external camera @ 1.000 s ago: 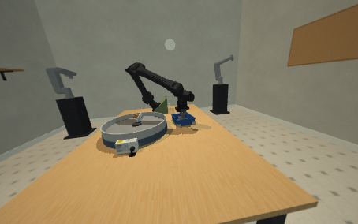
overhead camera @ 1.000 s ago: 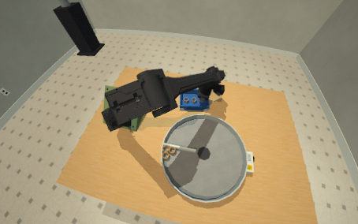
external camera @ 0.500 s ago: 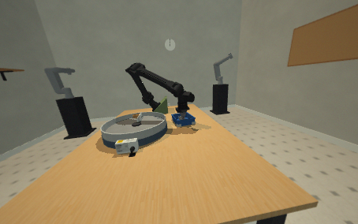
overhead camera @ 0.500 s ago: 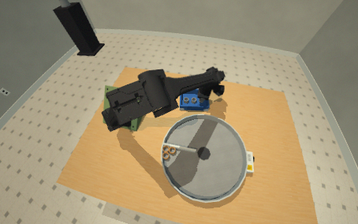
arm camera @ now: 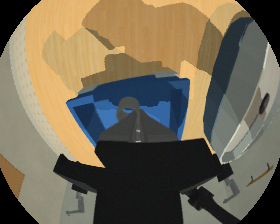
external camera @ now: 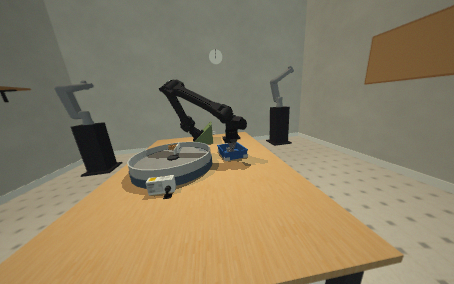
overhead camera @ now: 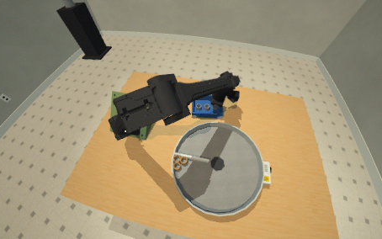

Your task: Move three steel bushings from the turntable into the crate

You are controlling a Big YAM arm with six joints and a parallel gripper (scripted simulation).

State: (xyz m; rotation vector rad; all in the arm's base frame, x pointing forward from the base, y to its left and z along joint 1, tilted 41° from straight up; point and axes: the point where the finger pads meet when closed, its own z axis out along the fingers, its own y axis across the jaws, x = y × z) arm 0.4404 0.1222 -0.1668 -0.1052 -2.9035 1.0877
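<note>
My gripper is now 50 mm past the blue crate, 10 mm to the right of it and 10 mm above it. The rest, counted from my hand: grey turntable 340 mm to the right, 30 mm ahead, 10 mm above.
</note>
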